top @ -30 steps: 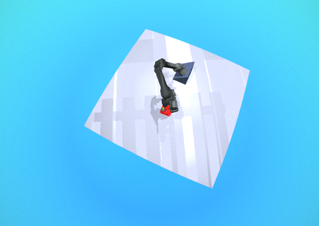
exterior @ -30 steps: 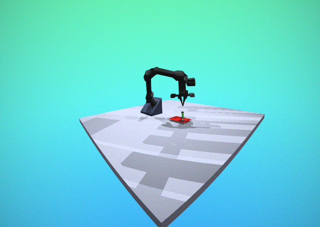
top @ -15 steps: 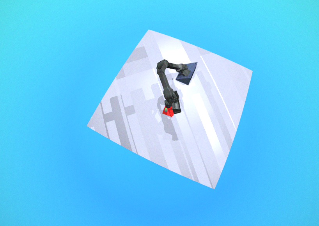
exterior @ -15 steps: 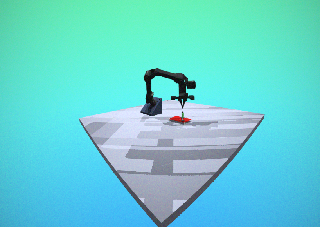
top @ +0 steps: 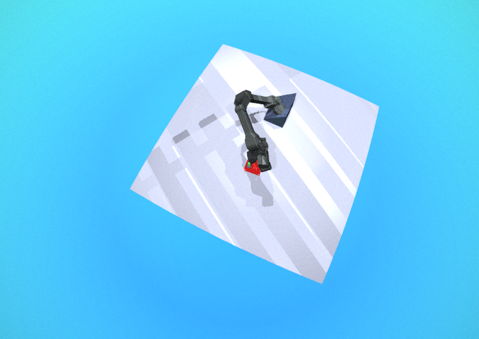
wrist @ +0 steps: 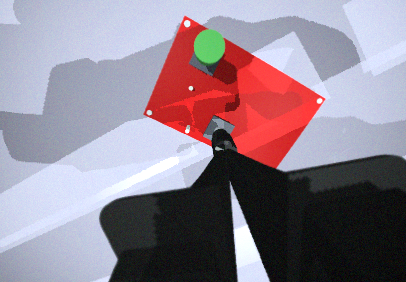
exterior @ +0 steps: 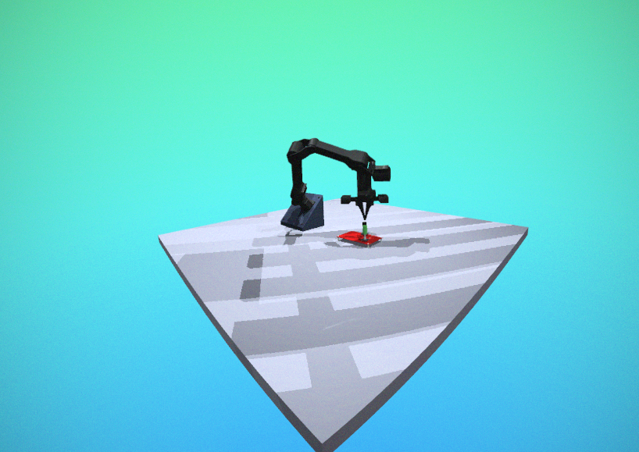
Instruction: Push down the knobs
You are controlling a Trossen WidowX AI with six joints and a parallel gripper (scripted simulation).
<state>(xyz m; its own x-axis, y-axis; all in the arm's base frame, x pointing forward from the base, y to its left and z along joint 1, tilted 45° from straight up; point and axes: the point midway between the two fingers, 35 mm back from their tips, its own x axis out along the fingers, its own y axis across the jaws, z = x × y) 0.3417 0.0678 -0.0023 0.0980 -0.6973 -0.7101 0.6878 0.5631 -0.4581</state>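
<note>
Right now my gripper tip is 4 cm above the potentiometer. Also, from my gripper tip: green knob (5 cm ahead, 5 cm to the right, 2 cm below).
</note>
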